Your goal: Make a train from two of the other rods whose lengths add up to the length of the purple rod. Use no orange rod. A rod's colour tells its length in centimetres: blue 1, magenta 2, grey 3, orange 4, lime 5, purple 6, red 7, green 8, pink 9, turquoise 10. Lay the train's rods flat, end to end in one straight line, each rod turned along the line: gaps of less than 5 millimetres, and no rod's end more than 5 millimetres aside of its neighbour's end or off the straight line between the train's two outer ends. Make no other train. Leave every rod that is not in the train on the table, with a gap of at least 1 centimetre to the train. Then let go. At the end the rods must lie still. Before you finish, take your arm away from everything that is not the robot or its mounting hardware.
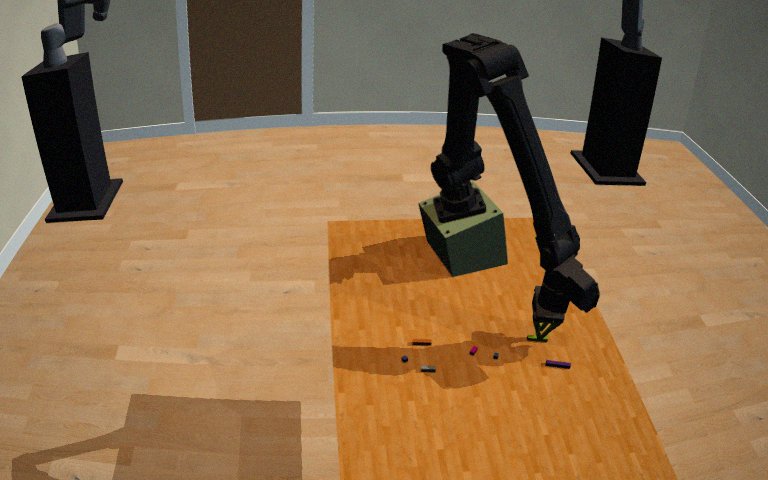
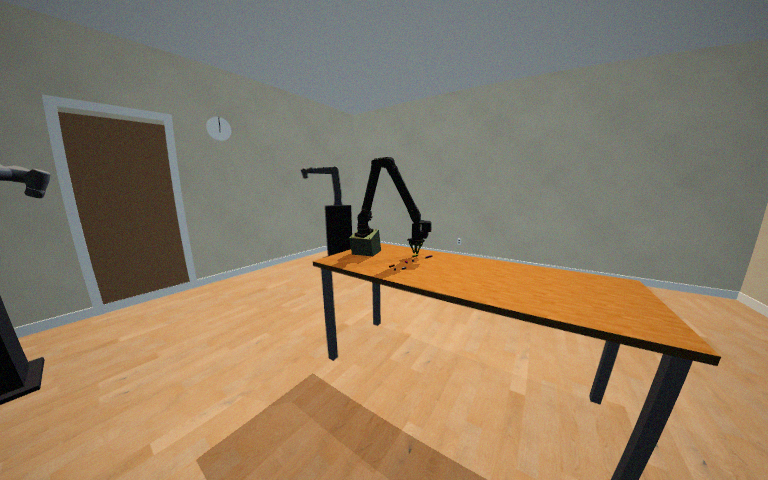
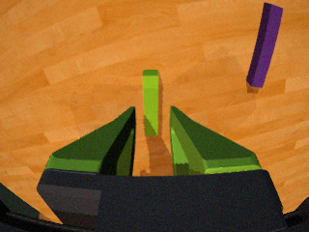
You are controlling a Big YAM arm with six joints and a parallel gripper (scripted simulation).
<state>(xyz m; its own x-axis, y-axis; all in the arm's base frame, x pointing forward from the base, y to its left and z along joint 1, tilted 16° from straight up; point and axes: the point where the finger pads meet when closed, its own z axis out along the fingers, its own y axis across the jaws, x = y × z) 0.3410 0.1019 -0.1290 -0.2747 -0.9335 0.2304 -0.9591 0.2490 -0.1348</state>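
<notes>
Now: the lime rod 2 cm below my hand. Round my hand: orange rod: 27 cm to the right, 3 cm behind, 2 cm below; then purple rod: 9 cm ahead, 2 cm to the left, 2 cm below; then magenta rod: 16 cm to the right, 2 cm below, 1 cm ahead.
</notes>
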